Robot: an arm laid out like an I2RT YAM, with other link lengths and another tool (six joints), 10 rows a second.
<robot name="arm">
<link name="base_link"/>
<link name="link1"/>
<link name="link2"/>
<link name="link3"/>
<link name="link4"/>
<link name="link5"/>
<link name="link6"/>
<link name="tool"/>
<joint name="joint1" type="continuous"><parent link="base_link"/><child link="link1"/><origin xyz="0 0 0.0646"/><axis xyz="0 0 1"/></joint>
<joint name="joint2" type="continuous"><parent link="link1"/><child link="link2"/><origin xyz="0.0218 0.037 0.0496" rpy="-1.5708 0 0"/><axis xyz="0 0 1"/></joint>
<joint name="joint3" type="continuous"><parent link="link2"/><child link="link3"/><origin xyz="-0.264 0 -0.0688" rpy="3.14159 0 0"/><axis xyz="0 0 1"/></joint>
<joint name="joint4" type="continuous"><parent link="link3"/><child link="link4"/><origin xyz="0.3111 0.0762 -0.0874"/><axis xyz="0 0 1"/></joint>
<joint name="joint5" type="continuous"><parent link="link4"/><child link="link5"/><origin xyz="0.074 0.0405 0.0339" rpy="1.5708 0 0"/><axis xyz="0 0 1"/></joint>
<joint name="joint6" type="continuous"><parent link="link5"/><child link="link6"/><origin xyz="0.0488 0 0.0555" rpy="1.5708 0 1.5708"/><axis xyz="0 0 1"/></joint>
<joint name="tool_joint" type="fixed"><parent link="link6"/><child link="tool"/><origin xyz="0.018 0.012 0.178" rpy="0 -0.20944 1.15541"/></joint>
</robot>
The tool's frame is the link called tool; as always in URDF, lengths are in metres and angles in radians. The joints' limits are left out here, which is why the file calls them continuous.
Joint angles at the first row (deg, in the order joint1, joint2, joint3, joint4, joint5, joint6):
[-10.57 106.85 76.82 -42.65 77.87 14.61]
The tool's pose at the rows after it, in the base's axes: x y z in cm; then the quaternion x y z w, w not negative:
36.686 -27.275 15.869 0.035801 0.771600 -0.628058 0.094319
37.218 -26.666 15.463 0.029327 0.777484 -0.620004 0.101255
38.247 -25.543 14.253 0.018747 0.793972 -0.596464 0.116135
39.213 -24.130 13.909 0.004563 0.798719 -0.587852 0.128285
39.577 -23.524 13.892 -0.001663 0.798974 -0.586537 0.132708
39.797 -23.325 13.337 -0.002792 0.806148 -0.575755 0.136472
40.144 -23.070 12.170 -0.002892 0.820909 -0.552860 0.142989
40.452 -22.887 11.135 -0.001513 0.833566 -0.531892 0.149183
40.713 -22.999 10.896 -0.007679 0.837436 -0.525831 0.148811
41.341 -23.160 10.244 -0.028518 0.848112 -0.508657 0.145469
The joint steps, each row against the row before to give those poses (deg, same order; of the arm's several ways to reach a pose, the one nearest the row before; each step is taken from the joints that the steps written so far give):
[0.16 0.00 0.00 0.02 -1.73 0.00]
[0.85 0.00 0.00 -0.05 -1.09 -0.02]
[1.35 0.00 0.00 -0.02 -3.28 0.00]
[1.97 0.00 0.00 -0.02 -0.94 0.00]
[0.87 0.00 0.00 -0.02 -0.05 0.00]
[0.07 0.00 0.00 0.02 -1.53 0.00]
[-0.18 0.00 0.00 0.07 -3.25 0.00]
[-0.30 0.00 0.00 0.21 -2.98 -0.04]
[-0.28 0.00 0.00 0.81 -0.91 -1.53]
[-0.62 0.00 -0.01 1.58 -2.52 -4.07]

